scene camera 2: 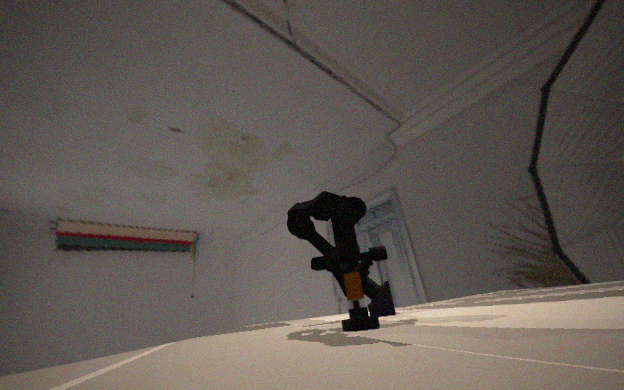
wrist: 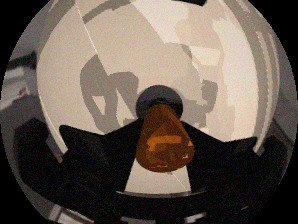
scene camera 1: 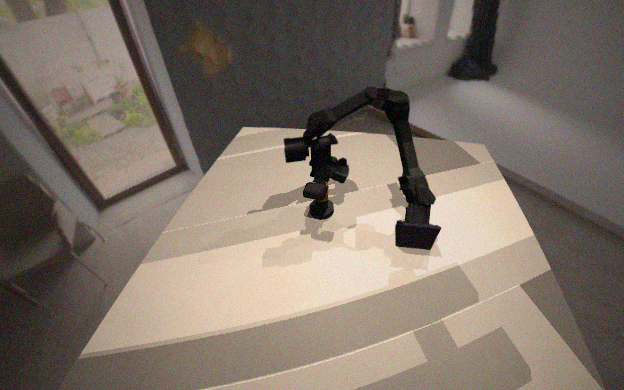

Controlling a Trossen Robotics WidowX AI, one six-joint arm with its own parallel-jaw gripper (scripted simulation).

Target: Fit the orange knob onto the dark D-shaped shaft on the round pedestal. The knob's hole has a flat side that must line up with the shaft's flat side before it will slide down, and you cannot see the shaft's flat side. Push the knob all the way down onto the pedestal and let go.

Labels:
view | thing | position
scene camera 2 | gripper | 355, 295
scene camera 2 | round dark pedestal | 359, 319
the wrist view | gripper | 161, 123
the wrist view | orange knob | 163, 146
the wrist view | round dark pedestal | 158, 94
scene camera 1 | gripper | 322, 195

